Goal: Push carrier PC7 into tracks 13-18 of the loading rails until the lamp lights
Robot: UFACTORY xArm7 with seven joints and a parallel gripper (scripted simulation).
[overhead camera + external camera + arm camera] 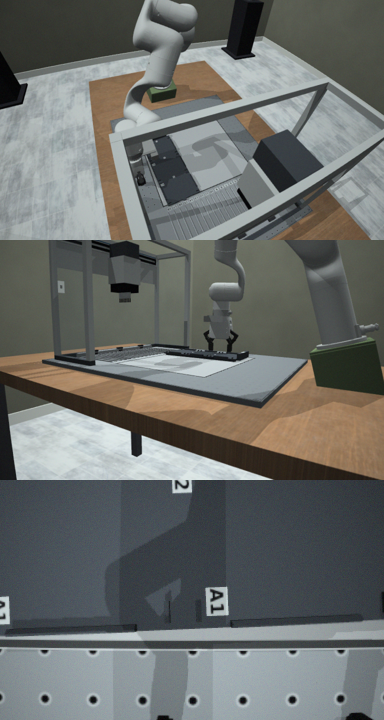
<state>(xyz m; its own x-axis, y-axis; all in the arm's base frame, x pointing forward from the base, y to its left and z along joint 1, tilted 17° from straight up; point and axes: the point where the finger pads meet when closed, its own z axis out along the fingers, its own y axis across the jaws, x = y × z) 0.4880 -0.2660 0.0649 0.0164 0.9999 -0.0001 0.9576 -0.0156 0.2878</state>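
My gripper is now 13 cm to the right of the carrier PC7 and 1 cm short of it.
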